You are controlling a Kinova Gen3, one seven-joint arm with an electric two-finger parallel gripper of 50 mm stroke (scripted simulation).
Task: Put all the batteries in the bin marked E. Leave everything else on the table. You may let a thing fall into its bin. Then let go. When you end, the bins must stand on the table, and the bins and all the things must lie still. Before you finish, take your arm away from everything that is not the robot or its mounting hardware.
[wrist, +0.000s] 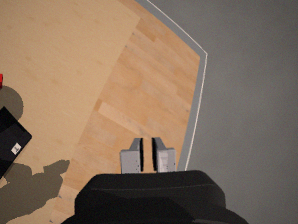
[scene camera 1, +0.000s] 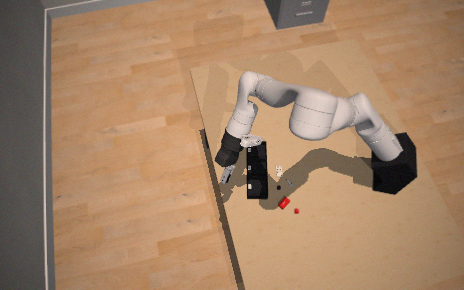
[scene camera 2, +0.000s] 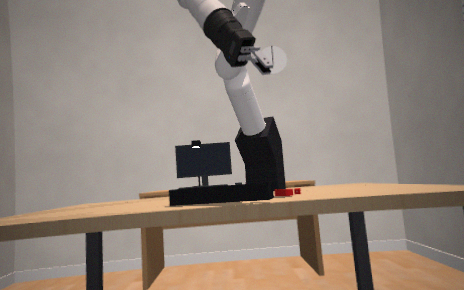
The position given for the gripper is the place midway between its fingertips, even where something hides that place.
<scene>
In view: the gripper (scene camera 2: 268, 70) and a bin (scene camera 1: 257, 177).
The gripper is seen too in the wrist view (wrist: 147, 149) and in scene camera 1 (scene camera 1: 224, 181).
</scene>
